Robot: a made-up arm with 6 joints.
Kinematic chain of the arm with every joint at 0, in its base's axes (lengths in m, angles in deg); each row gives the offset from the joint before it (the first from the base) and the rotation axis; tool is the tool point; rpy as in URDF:
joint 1: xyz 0 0 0.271 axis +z
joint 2: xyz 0 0 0 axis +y
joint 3: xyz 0.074 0 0.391 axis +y
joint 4: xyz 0.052 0 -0.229 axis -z
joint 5: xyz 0 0 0 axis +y
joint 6: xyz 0.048 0 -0.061 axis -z
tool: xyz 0 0 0 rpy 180 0 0
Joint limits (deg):
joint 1: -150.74..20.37
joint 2: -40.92..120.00
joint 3: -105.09..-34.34
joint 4: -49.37..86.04
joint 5: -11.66..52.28
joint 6: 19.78..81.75
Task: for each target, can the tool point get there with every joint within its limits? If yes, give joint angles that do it. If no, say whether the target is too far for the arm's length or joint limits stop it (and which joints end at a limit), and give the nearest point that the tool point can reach.
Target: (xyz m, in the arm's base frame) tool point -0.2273 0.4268 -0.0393
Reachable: no: joint limits stop it (at a limit: joint 1, joint 2, joint 3, joint 4, joint 5) | nearest point -0.0530 0.0381 -0.0656 | short by 0.427 m
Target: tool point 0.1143 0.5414 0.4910
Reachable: no: joint limits stop it (at a limit: joint 1, joint 3, joint 4, joint 5) | nearest point 0.2643 0.1462 0.4933 | short by 0.423 m
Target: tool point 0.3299 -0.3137 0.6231
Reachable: yes | joints -39.22 11.42 -85.82 68.11 9.66 48.84
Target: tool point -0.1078 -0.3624 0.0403
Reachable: yes | joints -104.17 68.44 -47.39 19.07 -0.21 75.77
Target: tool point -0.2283 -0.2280 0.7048
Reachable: yes | joints -137.25 -8.78 -73.42 -25.84 16.62 54.97
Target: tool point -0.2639 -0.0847 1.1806
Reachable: no: too far | nearest point -0.1681 -0.0812 0.8951 | short by 0.301 m
